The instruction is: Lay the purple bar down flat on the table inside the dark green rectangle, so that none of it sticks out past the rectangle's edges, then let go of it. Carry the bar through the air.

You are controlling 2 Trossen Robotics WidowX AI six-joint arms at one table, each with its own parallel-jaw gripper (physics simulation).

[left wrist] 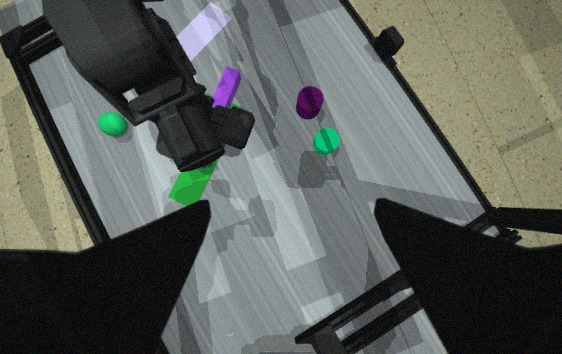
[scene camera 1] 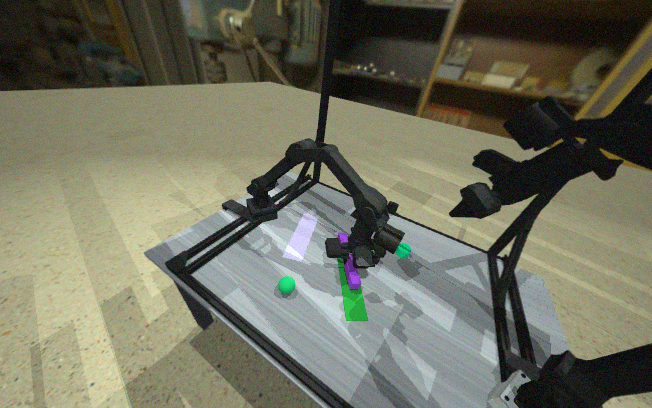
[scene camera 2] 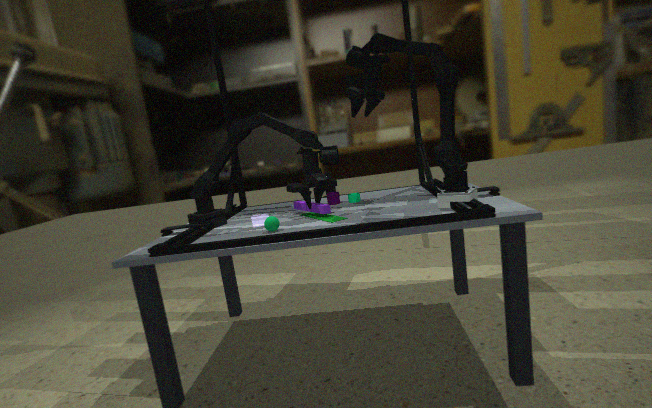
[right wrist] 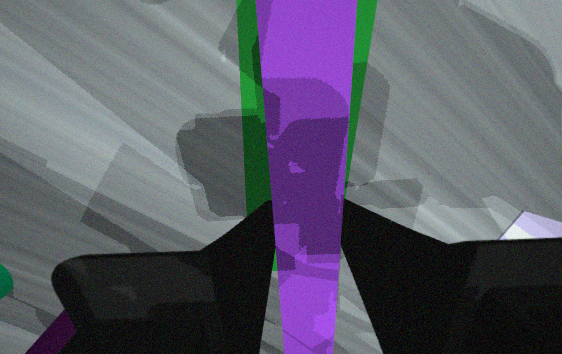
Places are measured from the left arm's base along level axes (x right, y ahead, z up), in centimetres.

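Pixels of known places: left gripper, fingertip midpoint: (left wrist: 292, 206) (scene camera 1: 461, 210) (scene camera 2: 359, 117); right gripper, fingertip midpoint: (scene camera 1: 348, 262) (scene camera 2: 313, 208) (right wrist: 304, 207); left arm's base, link origin: (scene camera 2: 457, 190); right arm's base, link origin: (scene camera 1: 261, 203) (scene camera 2: 205, 211).
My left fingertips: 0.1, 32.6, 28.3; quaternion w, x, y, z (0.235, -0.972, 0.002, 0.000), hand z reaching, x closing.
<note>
For each thing: its middle in the pictures, then the offset to it from my left fingertips, as dx, dy, dz. "*": a spot on its surface instead.
- purple bar, body centre: (right wrist: 305, 240) (left wrist: 215, 117) (scene camera 1: 347, 257) (scene camera 2: 311, 206) -14.1, +17.2, -30.0
- dark green rectangle, surface spot: (right wrist: 248, 80) * -14.6, +8.9, -32.9
- pale lavender strip, surface spot: (left wrist: 204, 31) * -18.2, +39.6, -32.9
- green ball, body centre: (left wrist: 112, 124) (scene camera 1: 286, 285) (scene camera 2: 271, 223) -36.3, +16.5, -30.6
- dark purple cylinder, body centre: (left wrist: 309, 103) (scene camera 2: 333, 198) +5.5, +20.3, -30.7
- teal cylinder, body centre: (left wrist: 325, 141) (scene camera 2: 354, 197) (scene camera 1: 403, 250) +8.9, +12.2, -31.4
The purple bar (scene camera 1: 354, 280) (scene camera 2: 325, 209) (left wrist: 228, 86) (right wrist: 310, 50) is level, a little above the table. It runs nearly parallel to the dark green rectangle (scene camera 1: 356, 306) (scene camera 2: 330, 218) (left wrist: 190, 185) (right wrist: 248, 80). Green shows along both sides of the bar in the right wrist view, and the bar's near end reaches past the rectangle's short edge there. My right gripper (scene camera 2: 314, 206) (right wrist: 304, 207) is shut on the bar; its fingertips are hidden in scene camera 1. My left gripper (scene camera 1: 463, 187) (scene camera 2: 360, 115) (left wrist: 292, 206) is open and empty, high at the right.
A pale lavender strip (scene camera 1: 301, 237) (scene camera 2: 260, 220) (left wrist: 204, 31) lies on the table. A green ball (scene camera 1: 286, 285) (scene camera 2: 271, 223) (left wrist: 112, 124) rests left of the rectangle. A dark purple cylinder (scene camera 2: 333, 198) (left wrist: 310, 102) and a teal cylinder (scene camera 1: 403, 251) (scene camera 2: 354, 198) (left wrist: 326, 141) stand beyond the right gripper.
</note>
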